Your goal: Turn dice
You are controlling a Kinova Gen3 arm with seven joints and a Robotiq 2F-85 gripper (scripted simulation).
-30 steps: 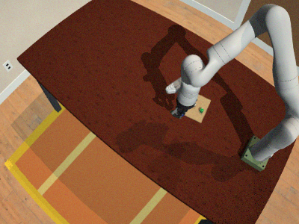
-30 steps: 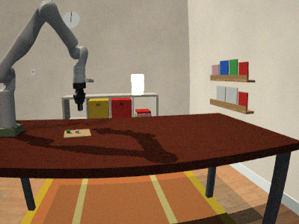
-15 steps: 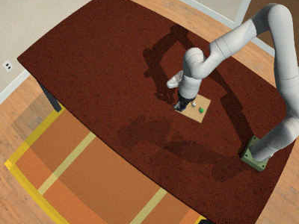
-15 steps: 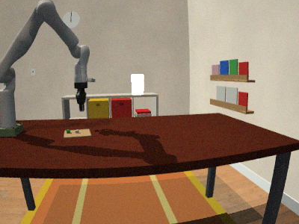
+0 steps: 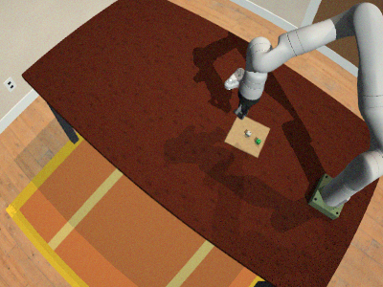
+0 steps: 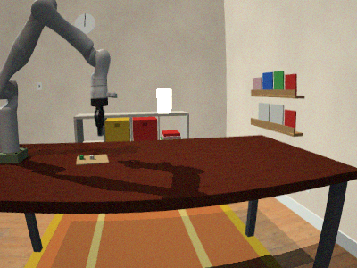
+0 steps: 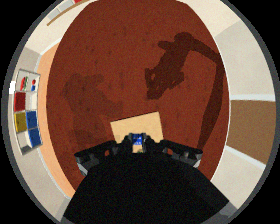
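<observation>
My hand is 40 mm past the white die, 10 mm to the left of it and 110 mm above it. Round my hand: green die 90 mm behind, 10 mm to the right, 110 mm below; tan mat 40 mm behind, 10 mm to the right, 120 mm below; blue die 10 mm below.
</observation>
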